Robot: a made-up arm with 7 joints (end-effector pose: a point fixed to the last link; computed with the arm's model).
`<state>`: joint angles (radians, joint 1 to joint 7).
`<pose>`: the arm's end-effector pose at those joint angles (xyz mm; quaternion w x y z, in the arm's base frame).
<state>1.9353 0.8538 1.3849 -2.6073 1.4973 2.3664 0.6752</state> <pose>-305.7 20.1 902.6 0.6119 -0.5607 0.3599 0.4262</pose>
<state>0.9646 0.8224 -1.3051 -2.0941 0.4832 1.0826 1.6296</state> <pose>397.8 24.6 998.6 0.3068 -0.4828 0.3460 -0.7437</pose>
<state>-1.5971 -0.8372 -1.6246 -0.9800 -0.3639 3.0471 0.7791</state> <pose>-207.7 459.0 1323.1 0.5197 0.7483 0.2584 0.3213</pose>
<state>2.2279 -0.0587 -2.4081 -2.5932 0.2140 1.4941 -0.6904</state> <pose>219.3 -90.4 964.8 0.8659 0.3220 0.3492 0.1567</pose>
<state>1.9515 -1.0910 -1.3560 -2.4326 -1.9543 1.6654 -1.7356</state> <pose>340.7 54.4 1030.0 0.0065 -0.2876 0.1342 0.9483</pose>
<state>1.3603 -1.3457 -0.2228 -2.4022 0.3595 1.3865 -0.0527</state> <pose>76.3 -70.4 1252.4 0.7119 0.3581 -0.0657 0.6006</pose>
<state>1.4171 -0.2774 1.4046 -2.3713 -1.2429 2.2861 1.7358</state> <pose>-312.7 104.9 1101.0 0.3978 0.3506 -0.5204 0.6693</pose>
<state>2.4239 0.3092 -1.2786 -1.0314 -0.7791 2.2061 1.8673</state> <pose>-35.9 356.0 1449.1 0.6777 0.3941 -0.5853 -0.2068</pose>
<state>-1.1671 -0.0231 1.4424 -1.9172 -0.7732 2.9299 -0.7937</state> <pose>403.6 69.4 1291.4 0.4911 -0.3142 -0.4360 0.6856</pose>
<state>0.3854 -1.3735 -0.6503 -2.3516 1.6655 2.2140 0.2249</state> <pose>-7.0 -226.7 1217.6 0.3132 0.9018 -0.1682 -0.2455</pose>
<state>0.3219 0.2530 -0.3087 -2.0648 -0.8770 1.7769 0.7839</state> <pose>441.1 -17.9 1085.5 0.8541 -0.5116 -0.0166 -0.0917</pose>
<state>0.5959 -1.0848 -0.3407 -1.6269 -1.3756 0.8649 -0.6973</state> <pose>-64.3 -297.5 1435.2 0.9388 -0.3250 -0.0966 0.0603</pose>
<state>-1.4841 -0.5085 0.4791 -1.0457 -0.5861 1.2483 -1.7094</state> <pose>114.4 -31.0 1596.4 0.8816 -0.3914 0.1723 0.1999</pose>
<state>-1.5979 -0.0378 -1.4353 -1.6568 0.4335 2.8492 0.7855</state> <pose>-355.0 -27.9 1333.4 0.4491 0.4755 0.3341 0.6787</pose>
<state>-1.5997 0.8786 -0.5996 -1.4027 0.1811 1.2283 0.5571</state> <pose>-228.4 -542.2 986.6 0.1928 0.1228 0.4131 -0.8815</pose>
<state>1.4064 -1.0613 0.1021 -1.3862 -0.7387 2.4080 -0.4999</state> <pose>-67.3 -279.8 1522.2 0.1923 0.0597 -0.9233 0.3271</pose>
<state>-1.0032 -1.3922 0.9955 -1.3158 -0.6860 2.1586 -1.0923</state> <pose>-13.3 567.2 1270.5 0.1869 -0.8959 -0.1213 0.3842</pose>
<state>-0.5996 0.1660 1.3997 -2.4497 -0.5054 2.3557 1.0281</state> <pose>294.3 166.7 1042.3 0.9794 -0.1087 -0.1430 0.0926</pose>
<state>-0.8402 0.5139 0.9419 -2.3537 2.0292 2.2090 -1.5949</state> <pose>403.8 -56.9 897.4 0.7021 0.5913 -0.3430 -0.1998</pose>
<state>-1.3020 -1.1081 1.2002 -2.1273 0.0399 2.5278 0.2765</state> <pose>294.9 195.8 1223.6 0.7475 -0.4631 -0.4756 -0.0257</pose>
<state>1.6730 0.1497 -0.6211 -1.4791 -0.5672 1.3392 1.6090</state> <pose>173.7 362.2 1306.8 0.8572 -0.2523 -0.3599 -0.2682</pose>
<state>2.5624 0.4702 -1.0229 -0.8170 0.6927 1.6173 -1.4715</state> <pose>-249.5 408.4 1441.8 0.1107 -0.2560 0.2422 -0.9293</pose>
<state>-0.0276 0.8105 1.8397 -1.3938 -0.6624 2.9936 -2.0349</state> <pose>348.8 307.9 1353.7 0.1986 0.0349 0.7606 -0.6171</pose>
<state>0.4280 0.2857 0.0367 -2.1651 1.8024 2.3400 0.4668</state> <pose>383.7 172.0 1016.7 0.6581 0.3850 0.2234 -0.6072</pose>
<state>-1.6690 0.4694 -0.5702 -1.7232 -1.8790 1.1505 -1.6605</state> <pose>-326.7 -466.2 1127.9 0.4959 0.5442 0.6657 -0.1217</pose>
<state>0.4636 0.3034 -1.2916 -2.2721 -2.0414 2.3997 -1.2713</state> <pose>318.7 -227.8 1042.6 0.3291 -0.1958 0.5583 0.7360</pose>
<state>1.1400 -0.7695 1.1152 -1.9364 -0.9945 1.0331 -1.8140</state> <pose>-294.5 144.0 1303.7 0.0858 0.6546 -0.0445 -0.7497</pose>
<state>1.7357 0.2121 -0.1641 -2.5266 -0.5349 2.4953 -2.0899</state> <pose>-30.6 377.1 954.7 0.4578 0.0110 -0.1751 -0.8716</pose>
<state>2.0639 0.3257 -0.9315 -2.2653 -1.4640 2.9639 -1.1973</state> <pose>63.6 398.6 1039.7 0.3447 0.2718 0.0866 -0.8943</pose>
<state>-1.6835 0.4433 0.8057 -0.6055 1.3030 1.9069 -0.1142</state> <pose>73.6 -470.8 1457.5 0.5048 0.3712 -0.7338 -0.2625</pose>
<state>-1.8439 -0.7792 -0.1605 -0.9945 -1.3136 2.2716 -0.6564</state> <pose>21.2 233.6 1586.7 0.2272 -0.8312 0.3586 -0.3590</pose>
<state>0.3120 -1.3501 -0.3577 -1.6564 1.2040 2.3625 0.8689</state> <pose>-245.7 -236.1 1366.2 0.3102 0.8736 -0.3204 -0.1949</pose>
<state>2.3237 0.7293 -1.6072 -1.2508 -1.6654 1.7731 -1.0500</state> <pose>-11.2 487.1 1363.0 0.1738 -0.9129 -0.0525 0.3655</pose>
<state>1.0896 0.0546 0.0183 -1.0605 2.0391 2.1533 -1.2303</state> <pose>189.2 327.2 1493.2 0.2164 0.8592 -0.3506 0.3033</pose>
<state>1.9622 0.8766 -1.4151 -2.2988 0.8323 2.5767 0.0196</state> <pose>242.4 255.3 1015.5 0.9381 -0.1340 -0.3186 0.0212</pose>
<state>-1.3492 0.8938 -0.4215 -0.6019 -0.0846 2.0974 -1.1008</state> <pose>55.9 -673.7 1254.7 0.9108 -0.3879 0.0403 -0.1354</pose>
